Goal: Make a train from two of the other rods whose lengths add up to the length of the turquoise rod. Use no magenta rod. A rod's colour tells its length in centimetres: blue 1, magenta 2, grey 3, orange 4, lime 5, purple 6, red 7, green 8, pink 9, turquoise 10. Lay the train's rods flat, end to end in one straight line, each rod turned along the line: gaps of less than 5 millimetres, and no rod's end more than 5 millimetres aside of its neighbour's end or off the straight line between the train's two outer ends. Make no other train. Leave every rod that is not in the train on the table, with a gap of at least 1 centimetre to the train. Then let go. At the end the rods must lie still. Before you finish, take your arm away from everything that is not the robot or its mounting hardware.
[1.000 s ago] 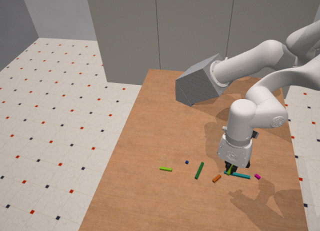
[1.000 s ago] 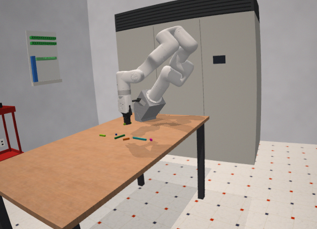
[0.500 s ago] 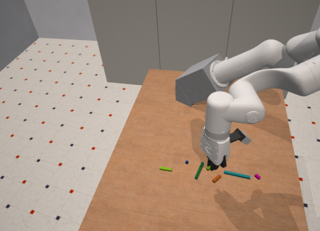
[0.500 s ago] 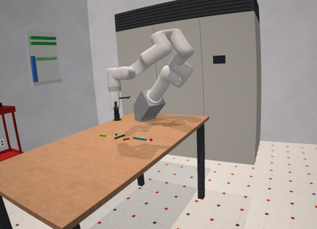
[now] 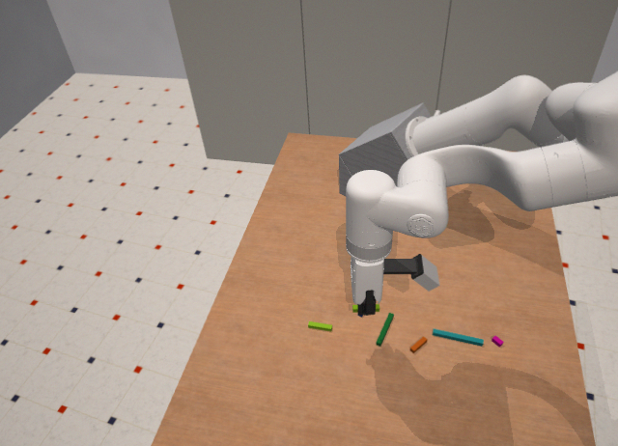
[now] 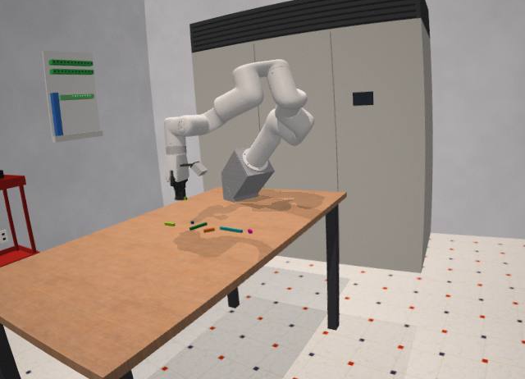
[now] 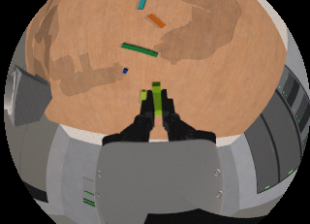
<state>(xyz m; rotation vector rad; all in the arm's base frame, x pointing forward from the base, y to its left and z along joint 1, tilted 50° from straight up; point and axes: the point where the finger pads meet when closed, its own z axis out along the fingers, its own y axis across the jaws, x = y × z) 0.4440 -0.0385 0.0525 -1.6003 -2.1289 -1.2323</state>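
Now: hand 13 cm above the small blue rod, 6 cm past it and 3 cm to the left of it. Also, from my hand: turquoise rod: 17 cm to the left, 13 cm below, 8 cm behind; green rod: 13 cm below, 5 cm behind, 3 cm to the left; orange rod: 13 cm below, 10 cm to the left, 4 cm behind.
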